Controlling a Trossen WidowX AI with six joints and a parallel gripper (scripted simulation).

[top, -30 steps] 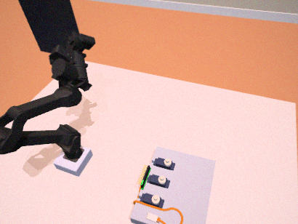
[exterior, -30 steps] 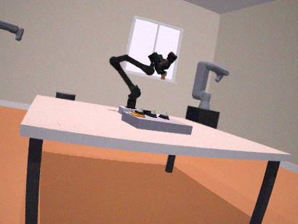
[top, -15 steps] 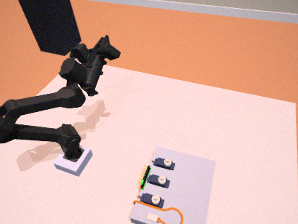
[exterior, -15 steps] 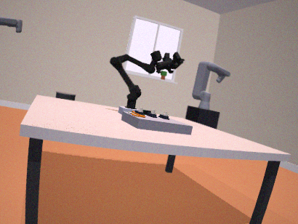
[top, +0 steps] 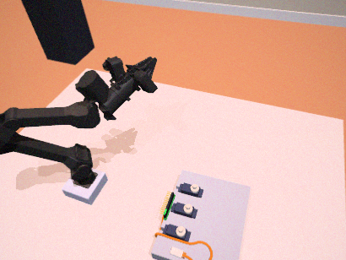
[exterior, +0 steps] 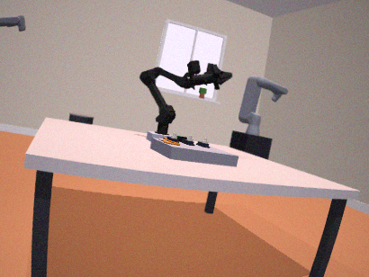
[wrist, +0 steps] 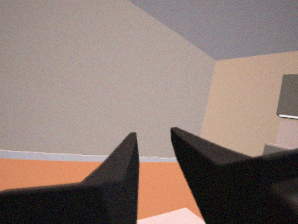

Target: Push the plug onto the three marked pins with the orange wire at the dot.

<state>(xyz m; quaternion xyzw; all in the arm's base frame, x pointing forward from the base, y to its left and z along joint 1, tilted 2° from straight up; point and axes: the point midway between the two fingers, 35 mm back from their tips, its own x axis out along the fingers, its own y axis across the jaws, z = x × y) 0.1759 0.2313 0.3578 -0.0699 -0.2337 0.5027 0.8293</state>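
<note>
Right now the green band is 350 mm below my gripper tip, 280 mm to the right of it and 130 mm ahead of it. From my gripper tip the other things lie so: grey printed holder: 400 mm below, 290 mm ahead, 240 mm to the right.
</note>
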